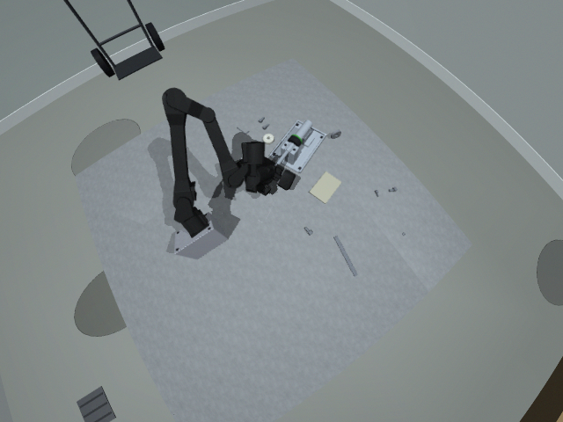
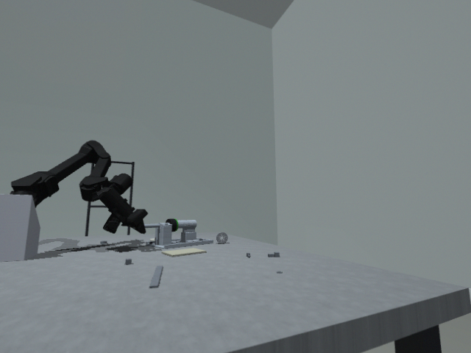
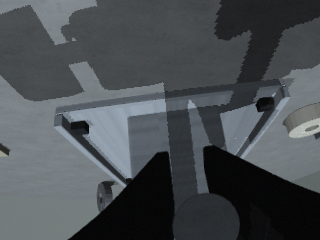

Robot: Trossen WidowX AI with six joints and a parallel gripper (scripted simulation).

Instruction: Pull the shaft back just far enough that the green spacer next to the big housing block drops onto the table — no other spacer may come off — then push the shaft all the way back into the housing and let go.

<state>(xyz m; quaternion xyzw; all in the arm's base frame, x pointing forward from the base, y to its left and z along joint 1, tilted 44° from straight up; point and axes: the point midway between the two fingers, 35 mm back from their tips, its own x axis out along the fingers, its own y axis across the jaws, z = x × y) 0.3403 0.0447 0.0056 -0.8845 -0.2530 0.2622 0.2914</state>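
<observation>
Right now the grey shaft is 50 mm ahead of my gripper tip, 20 mm to the left of it and 20 mm above it. The rest, counted from my gripper tip: green spacer: 120 mm ahead, 40 mm to the left, 20 mm above; then white ring: 70 mm ahead, 150 mm to the left, 50 mm below; then dark spacer: 100 mm ahead, 30 mm to the left, 20 mm above.
</observation>
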